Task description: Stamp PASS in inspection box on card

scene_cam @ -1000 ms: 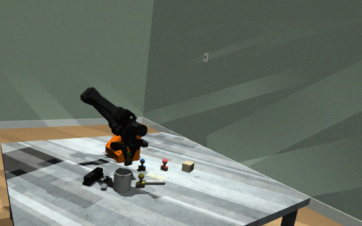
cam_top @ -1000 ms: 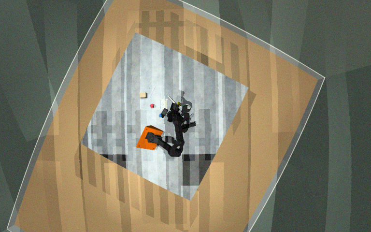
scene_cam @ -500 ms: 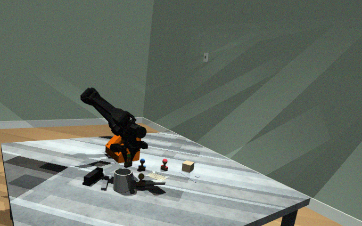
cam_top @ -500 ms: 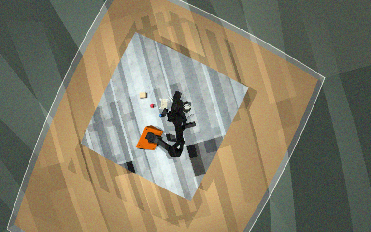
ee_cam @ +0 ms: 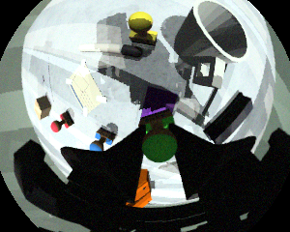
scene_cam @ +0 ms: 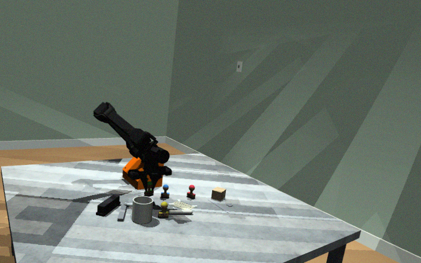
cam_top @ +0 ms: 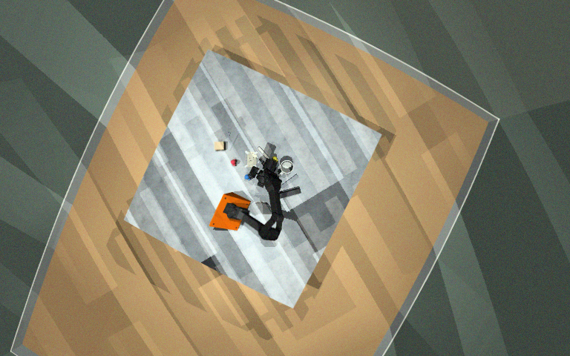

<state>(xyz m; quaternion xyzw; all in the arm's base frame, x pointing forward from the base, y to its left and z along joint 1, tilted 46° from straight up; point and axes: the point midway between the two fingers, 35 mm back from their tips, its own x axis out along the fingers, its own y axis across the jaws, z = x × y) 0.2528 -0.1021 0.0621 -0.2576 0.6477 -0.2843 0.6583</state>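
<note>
Right now the dark purple ink pad is 6 cm below my gripper tip. From my gripper tip the other things lie so: green-knobbed stamp right at my gripper tip; blue-knobbed stamp 11 cm to the left, 5 cm below, 5 cm behind; yellow-knobbed stamp 13 cm ahead, 5 cm below, 1 cm to the left.
</note>
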